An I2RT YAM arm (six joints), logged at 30 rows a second.
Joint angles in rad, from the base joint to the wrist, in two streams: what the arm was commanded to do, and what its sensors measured. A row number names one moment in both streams.
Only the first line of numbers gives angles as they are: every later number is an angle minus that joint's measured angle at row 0.
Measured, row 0:
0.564, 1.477, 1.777, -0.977, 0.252, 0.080
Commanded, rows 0 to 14:
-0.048, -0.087, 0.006, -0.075, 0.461, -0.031
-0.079, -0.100, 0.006, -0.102, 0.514, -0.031
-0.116, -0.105, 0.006, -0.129, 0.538, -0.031
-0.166, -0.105, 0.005, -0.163, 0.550, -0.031
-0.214, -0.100, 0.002, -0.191, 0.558, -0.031
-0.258, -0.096, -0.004, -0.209, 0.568, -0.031
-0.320, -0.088, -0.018, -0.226, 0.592, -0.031
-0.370, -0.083, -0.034, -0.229, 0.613, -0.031
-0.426, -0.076, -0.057, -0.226, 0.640, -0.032
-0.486, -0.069, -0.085, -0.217, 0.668, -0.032
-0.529, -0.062, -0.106, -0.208, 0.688, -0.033
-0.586, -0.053, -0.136, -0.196, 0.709, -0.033
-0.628, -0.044, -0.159, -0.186, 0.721, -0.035
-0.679, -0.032, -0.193, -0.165, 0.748, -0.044
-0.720, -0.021, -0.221, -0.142, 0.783, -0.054
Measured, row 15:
-0.618, -0.040, -0.157, -0.172, 0.635, -0.027
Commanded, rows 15 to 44:
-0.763, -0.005, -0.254, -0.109, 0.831, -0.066
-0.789, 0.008, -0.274, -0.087, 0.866, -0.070
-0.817, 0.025, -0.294, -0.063, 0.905, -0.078
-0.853, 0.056, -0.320, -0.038, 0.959, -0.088
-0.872, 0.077, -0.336, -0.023, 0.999, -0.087
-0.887, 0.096, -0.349, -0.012, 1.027, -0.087
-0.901, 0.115, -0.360, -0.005, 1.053, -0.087
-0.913, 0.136, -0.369, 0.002, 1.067, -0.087
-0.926, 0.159, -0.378, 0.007, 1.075, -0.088
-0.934, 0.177, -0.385, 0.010, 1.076, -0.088
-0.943, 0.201, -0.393, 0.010, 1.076, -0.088
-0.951, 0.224, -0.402, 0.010, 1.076, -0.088
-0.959, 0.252, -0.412, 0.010, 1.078, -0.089
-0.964, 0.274, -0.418, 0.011, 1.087, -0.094
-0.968, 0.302, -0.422, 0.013, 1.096, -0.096
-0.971, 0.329, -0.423, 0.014, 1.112, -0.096
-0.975, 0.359, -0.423, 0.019, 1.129, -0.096
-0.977, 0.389, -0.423, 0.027, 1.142, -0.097
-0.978, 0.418, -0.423, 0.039, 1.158, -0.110
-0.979, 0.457, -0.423, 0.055, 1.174, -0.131
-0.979, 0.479, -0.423, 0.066, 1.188, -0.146
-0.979, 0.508, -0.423, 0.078, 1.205, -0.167
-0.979, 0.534, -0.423, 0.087, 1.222, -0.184
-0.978, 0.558, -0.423, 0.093, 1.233, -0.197
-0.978, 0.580, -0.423, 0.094, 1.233, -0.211
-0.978, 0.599, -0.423, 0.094, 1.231, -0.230
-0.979, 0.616, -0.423, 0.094, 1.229, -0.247
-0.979, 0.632, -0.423, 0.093, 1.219, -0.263
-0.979, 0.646, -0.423, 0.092, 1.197, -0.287
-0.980, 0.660, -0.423, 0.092, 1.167, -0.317
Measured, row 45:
-0.975, 0.619, -0.417, 0.091, 1.177, -0.214
